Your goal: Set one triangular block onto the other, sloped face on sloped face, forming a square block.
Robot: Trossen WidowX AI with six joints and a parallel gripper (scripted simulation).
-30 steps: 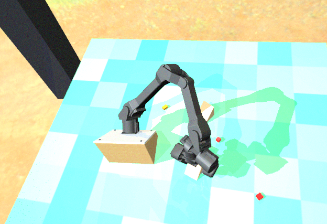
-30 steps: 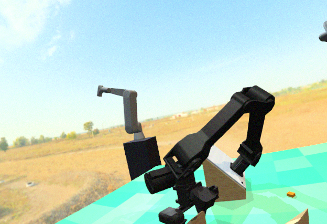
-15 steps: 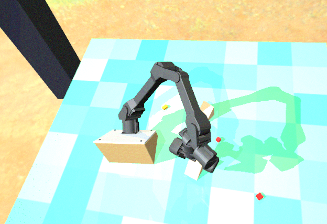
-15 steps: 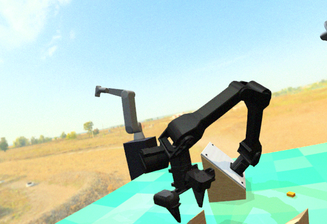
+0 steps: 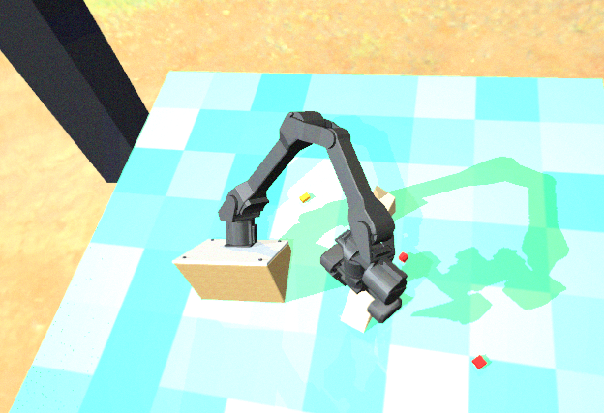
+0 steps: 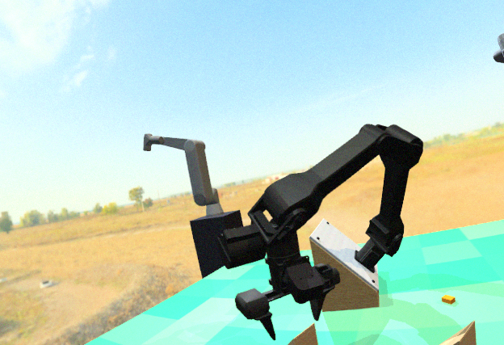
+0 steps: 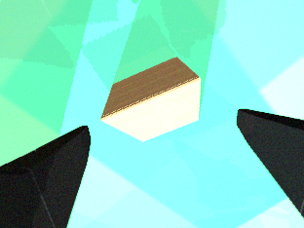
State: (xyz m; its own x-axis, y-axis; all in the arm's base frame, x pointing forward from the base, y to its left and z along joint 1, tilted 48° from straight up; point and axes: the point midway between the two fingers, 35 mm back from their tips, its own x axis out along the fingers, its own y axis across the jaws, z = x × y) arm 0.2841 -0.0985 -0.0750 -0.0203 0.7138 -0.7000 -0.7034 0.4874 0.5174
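My gripper tip is 5 cm above the triangular block. Round my gripper tip: red cube: 24 cm ahead, 11 cm to the right, 6 cm below; then yellow cube: 16 cm behind, 30 cm to the left, 6 cm below.
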